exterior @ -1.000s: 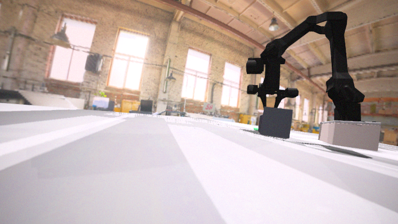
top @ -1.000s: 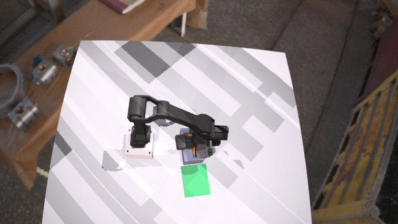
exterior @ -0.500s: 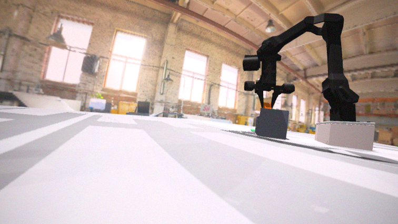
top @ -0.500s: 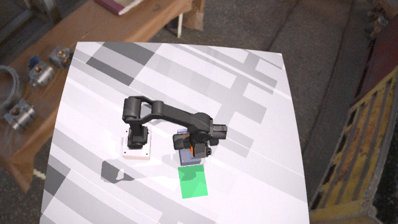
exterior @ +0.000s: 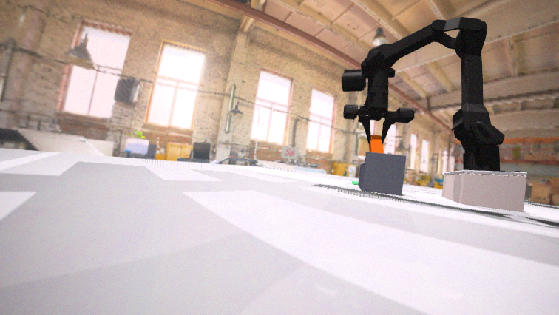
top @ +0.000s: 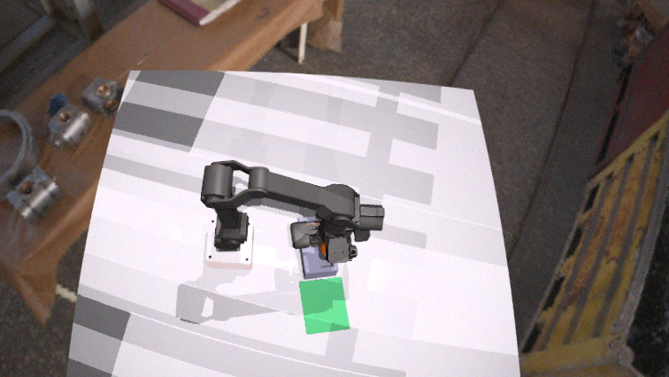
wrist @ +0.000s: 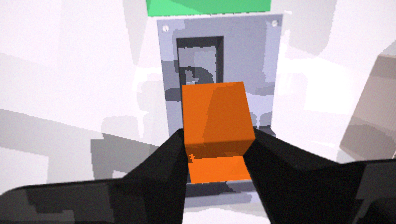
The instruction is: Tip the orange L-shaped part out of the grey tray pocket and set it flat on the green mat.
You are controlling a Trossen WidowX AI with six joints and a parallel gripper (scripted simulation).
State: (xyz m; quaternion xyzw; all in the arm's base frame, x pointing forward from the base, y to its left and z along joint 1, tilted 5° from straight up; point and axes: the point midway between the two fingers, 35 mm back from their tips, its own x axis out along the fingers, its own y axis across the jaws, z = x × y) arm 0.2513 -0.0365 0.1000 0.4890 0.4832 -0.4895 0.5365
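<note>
My gripper tip is 140 mm to the left of the green mat, 140 mm above it and 10 mm past it. Round my gripper tip: orange L-shaped part 30 mm to the left, 30 mm below, 20 mm behind.
</note>
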